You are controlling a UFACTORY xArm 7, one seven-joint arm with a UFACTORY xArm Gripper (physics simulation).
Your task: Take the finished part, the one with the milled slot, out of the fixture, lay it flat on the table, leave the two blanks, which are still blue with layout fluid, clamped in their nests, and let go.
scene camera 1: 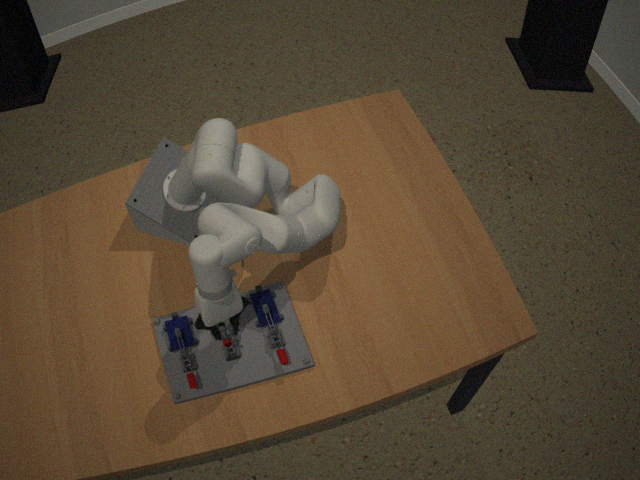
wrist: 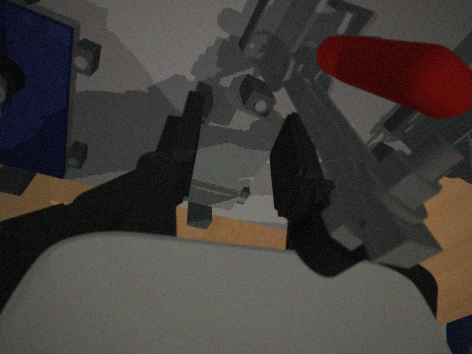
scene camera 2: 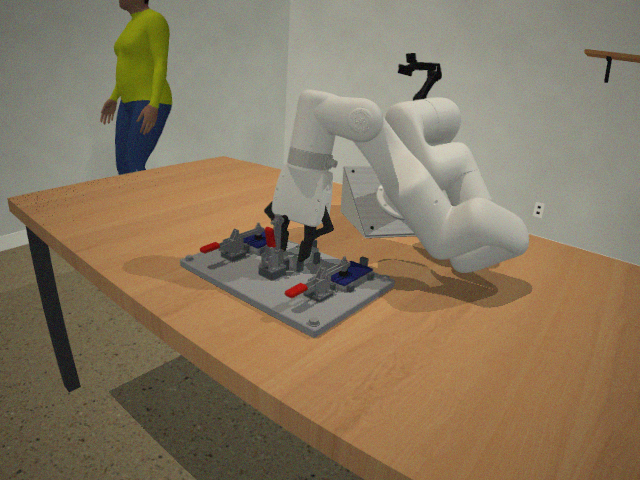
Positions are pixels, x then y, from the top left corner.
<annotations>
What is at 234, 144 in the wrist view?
A finished part.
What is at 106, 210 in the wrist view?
My gripper.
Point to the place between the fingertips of my gripper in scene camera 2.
291, 256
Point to a red clamp handle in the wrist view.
421, 76
</annotations>
